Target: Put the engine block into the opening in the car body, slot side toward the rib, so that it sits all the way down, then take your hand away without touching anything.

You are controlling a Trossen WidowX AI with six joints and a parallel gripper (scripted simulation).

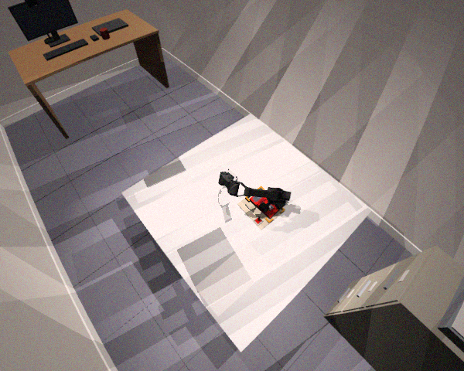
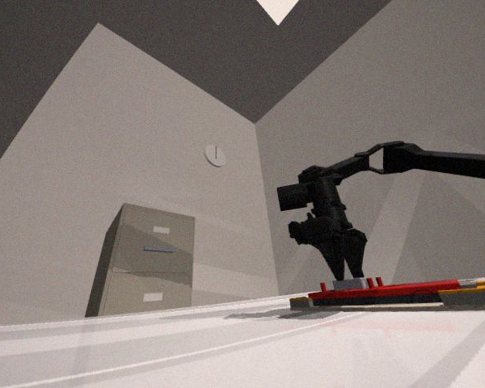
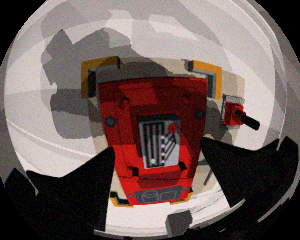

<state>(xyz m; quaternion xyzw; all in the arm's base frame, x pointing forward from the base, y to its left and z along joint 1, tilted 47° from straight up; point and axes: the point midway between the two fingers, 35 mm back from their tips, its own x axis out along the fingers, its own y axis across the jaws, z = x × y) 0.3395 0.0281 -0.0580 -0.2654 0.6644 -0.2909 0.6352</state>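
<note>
Right now the engine block is 2 cm below my gripper tip.
</note>
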